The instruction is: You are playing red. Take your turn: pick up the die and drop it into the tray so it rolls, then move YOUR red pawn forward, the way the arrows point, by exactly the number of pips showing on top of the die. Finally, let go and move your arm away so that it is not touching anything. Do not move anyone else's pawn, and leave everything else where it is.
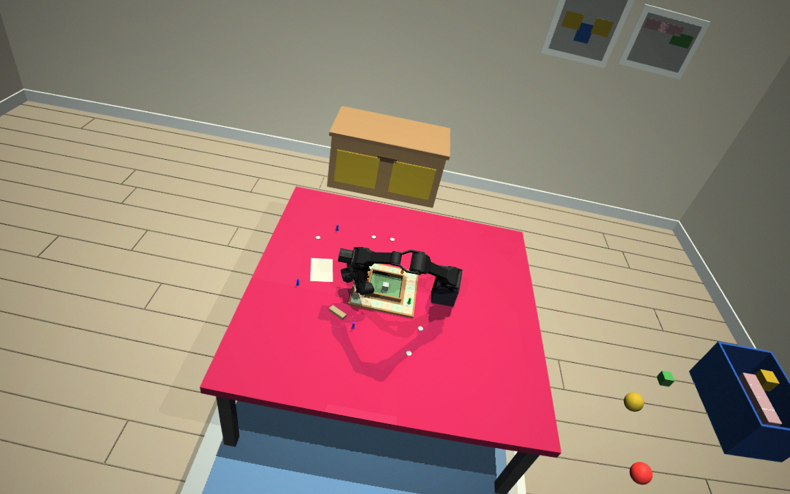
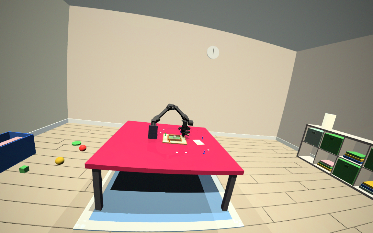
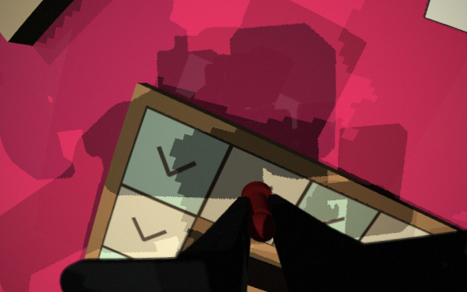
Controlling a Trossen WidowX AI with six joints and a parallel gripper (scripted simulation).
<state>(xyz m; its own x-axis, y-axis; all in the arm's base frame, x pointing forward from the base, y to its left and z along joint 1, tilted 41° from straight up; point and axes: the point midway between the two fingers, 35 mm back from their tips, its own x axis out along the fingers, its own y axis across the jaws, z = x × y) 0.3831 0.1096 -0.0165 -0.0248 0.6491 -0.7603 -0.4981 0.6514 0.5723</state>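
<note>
Now: the white die 120 mm behind my gripper tip and 50 mm to the right of it. From my gripper tip the other things lie so: green tray: 120 mm behind, 70 mm to the right, 10 mm below; then red pawn: 10 mm above; then wooden block: 60 mm ahead, 140 mm to the left, 10 mm below.
</note>
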